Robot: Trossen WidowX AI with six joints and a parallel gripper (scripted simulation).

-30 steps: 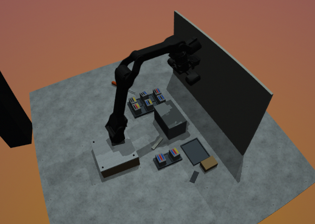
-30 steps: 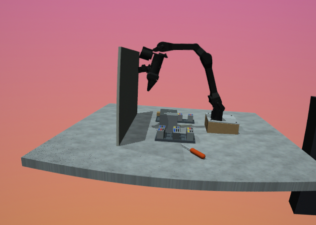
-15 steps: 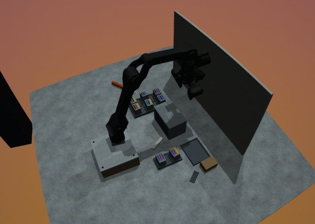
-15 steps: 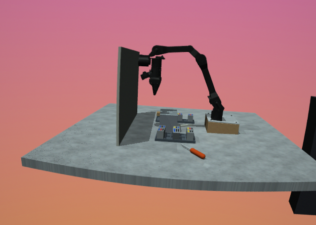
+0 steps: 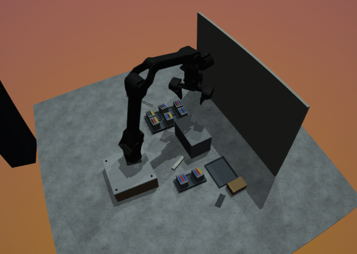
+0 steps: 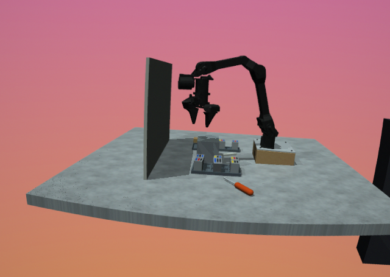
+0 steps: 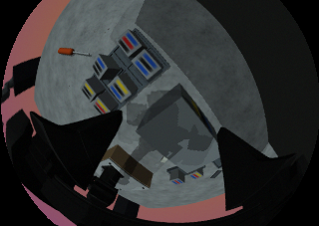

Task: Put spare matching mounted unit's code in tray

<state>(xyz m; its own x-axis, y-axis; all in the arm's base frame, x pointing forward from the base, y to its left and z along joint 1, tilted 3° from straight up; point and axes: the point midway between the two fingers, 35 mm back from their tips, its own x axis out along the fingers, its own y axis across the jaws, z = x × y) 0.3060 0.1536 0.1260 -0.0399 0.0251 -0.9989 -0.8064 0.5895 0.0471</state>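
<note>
The grey spare is 100 mm behind my gripper tip, 50 mm to the left of it and 130 mm below it. Also, from my gripper tip: tall wall panel (210 mm ahead, 40 mm to the right, 50 mm above); then pale strip (110 mm behind, 190 mm to the right, 170 mm below); then mounted unit (20 mm behind, 90 mm to the right, 120 mm below).
</note>
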